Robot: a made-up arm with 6 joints.
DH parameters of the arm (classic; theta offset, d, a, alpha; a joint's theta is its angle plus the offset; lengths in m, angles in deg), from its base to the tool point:
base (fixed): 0 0.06 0 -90
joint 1: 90 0.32 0.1 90
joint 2: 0 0.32 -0.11 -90
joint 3: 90 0.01 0.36 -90
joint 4: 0 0.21 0.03 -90
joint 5: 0 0.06 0.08 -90
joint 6: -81.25 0 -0.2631 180
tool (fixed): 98.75 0.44 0 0
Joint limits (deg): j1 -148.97..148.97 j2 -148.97..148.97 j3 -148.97..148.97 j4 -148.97..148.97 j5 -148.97..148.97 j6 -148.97..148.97
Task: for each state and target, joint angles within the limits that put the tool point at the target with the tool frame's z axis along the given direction. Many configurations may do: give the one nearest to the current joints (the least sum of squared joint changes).
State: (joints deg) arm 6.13 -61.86 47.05 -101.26 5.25 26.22
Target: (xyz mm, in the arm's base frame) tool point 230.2 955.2 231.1 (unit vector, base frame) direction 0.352 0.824 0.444
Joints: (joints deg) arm 28.79 -81.37 5.06 -87.99 -25.40 43.77
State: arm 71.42 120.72 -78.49 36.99 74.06 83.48
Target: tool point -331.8 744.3 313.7 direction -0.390 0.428 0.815
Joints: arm 33.09 136.34 -72.04 -1.00 57.43 122.13
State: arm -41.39 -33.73 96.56 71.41 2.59 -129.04
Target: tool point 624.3 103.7 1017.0 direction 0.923 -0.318 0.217
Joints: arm -49.42 -36.95 125.94 50.56 -6.13 -117.95
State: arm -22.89 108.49 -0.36 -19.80 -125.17 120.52
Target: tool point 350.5 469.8 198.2 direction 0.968 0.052 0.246
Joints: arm -40.72 135.83 -48.00 -23.25 -118.36 74.59
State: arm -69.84 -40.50 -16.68 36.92 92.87 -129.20
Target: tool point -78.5 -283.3 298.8 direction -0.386 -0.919 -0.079
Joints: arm -55.75 -75.48 -69.94 29.76 90.93 -146.00
